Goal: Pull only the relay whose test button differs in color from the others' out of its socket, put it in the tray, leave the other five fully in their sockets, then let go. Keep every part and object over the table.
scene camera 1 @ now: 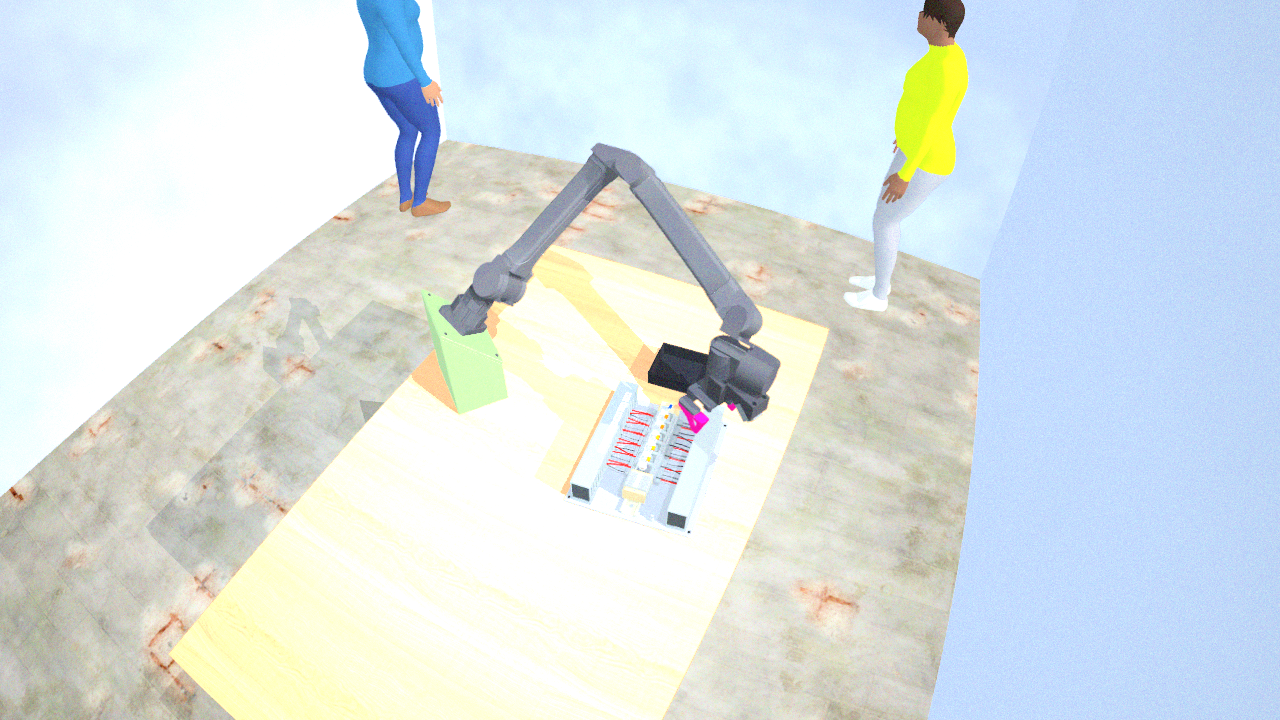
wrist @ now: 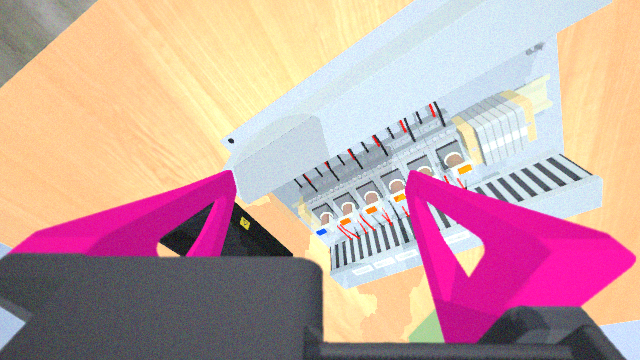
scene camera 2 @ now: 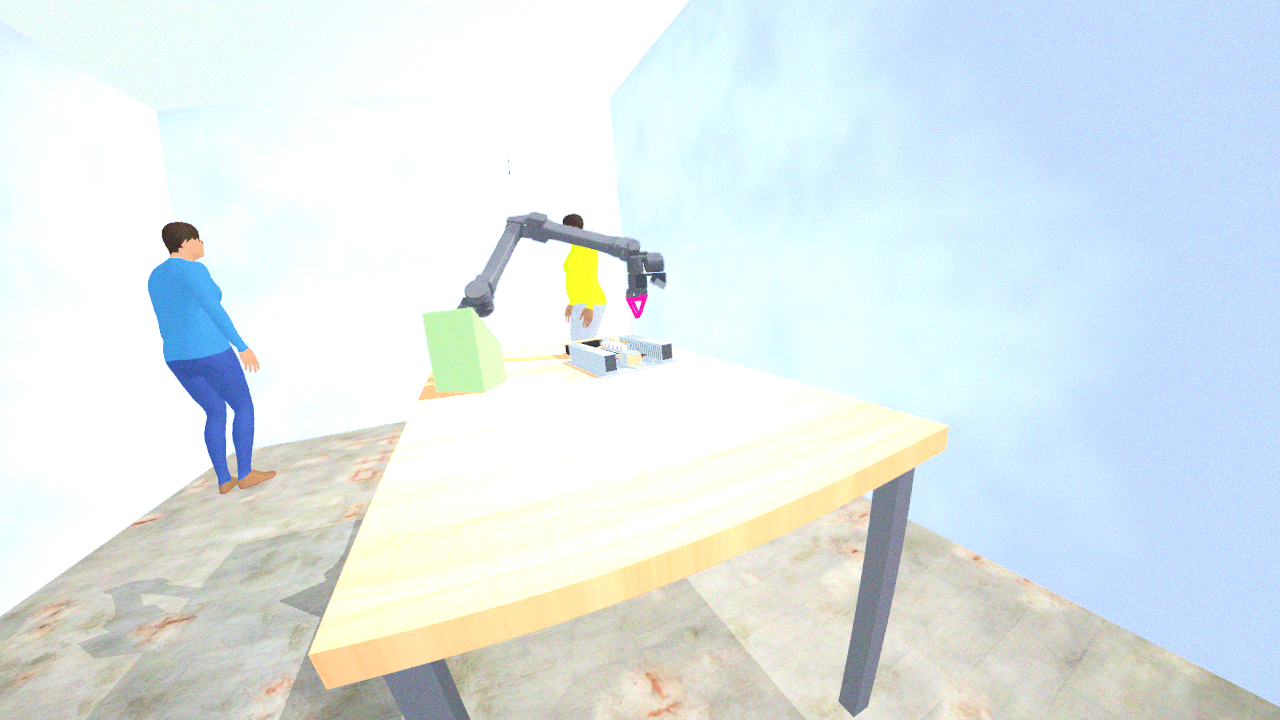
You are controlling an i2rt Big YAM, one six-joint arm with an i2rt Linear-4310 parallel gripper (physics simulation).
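Seen in the pictures: gripper, fingertip midpoint: [scene camera 1: 712,420] [wrist: 320,180] [scene camera 2: 638,316]; arm's base, link origin: [scene camera 1: 461,321] [scene camera 2: 459,330].
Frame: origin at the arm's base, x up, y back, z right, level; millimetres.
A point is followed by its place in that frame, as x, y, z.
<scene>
The relay with the blue test button [wrist: 321,232] {-107, -470, -156} [scene camera 1: 671,406] {-107, -472, -157} sits in the end socket of the row, on the side nearest the tray. The other relays, such as the one with an orange button [wrist: 371,210] {-107, -487, -98}, stand in line beside it in their sockets; one is partly hidden by the right finger in the wrist view. The black tray [wrist: 265,240] {-159, -418, -257} [scene camera 1: 677,361] {-173, -372, -340} lies beside the panel, partly hidden by the arm and a finger. My gripper [wrist: 320,180] {-38, -589, -121} [scene camera 1: 716,417] {-38, -589, -121} [scene camera 2: 637,315] {-38, -589, -121} is open and empty, with magenta fingers pointing down above the panel's tray-side end.
Slotted wire ducts [scene camera 1: 601,447] {-114, -417, 18} [wrist: 540,187] {-132, -446, 77} flank the relay row on both sides. Red and black wires run beside the sockets. A block of grey terminals [wrist: 502,125] {-130, -534, 27} stands past the far relay. The green arm base [scene camera 1: 474,371] {-59, -91, 57} [scene camera 2: 456,351] {-53, 3, 77} stands at the table's side. Two people stand beyond the table.
</scene>
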